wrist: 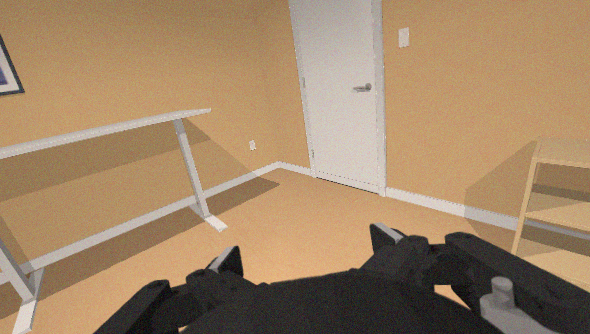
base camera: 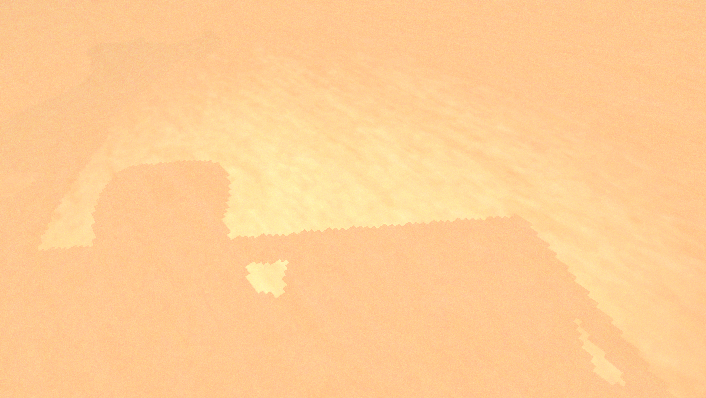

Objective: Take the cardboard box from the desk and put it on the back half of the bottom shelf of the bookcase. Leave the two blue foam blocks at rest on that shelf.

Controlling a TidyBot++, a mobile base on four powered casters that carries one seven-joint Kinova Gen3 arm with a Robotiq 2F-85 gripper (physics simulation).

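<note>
A white desk with white legs stands along the left wall in the wrist view; its left part runs out of view. The wrist view sees the desktop nearly edge-on, and no cardboard box shows on the visible part. My gripper is open, with its two fingertips wide apart at the bottom of the wrist view and nothing between them. It is well away from the desk. The cardboard box, the bookcase with the bottom shelf and the two blue foam blocks do not show in either view.
A light wooden shelf unit stands at the right edge of the wrist view. A white door is in the wall behind, right of the room corner. A framed picture hangs at far left. The base camera shows floor with the robot's shadow.
</note>
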